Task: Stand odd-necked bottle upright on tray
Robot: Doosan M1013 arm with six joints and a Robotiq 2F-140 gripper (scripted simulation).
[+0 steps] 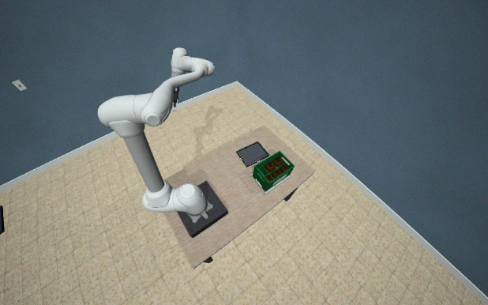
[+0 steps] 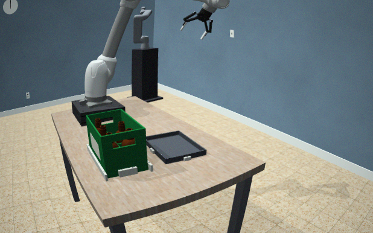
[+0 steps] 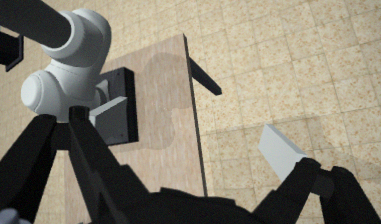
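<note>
The green crate is 760 mm to the right of my hand, 410 mm below it and 340 mm ahead of it. Round my hand: dark tray: 490 mm to the right, 480 mm below, 390 mm ahead; then brown bottle: 730 mm to the right, 430 mm ahead, 400 mm below.
</note>
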